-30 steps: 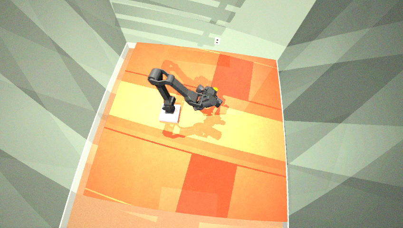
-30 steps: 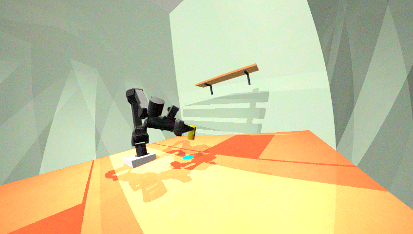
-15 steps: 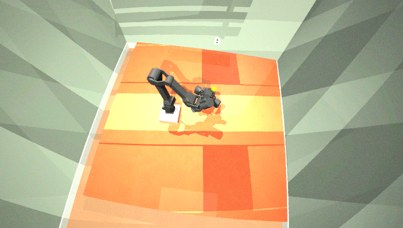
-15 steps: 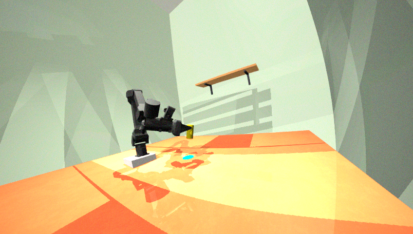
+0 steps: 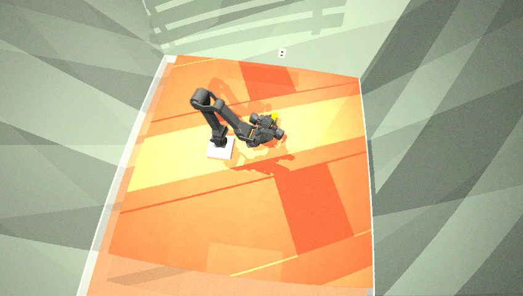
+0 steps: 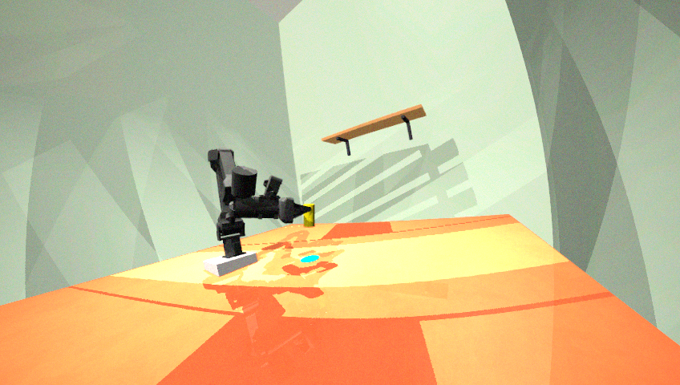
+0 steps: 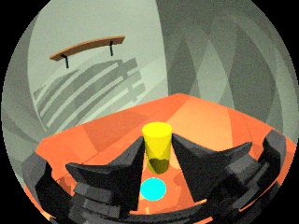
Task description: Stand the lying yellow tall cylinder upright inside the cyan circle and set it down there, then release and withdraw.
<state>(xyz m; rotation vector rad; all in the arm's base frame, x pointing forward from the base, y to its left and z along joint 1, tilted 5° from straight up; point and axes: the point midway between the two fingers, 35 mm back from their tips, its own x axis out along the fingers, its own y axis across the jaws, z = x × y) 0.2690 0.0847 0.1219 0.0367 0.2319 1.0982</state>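
My gripper tip is now 30 mm past the cyan circle and 160 mm above it. From my gripper tip the other things lie so: yellow tall cylinder (20 mm below).
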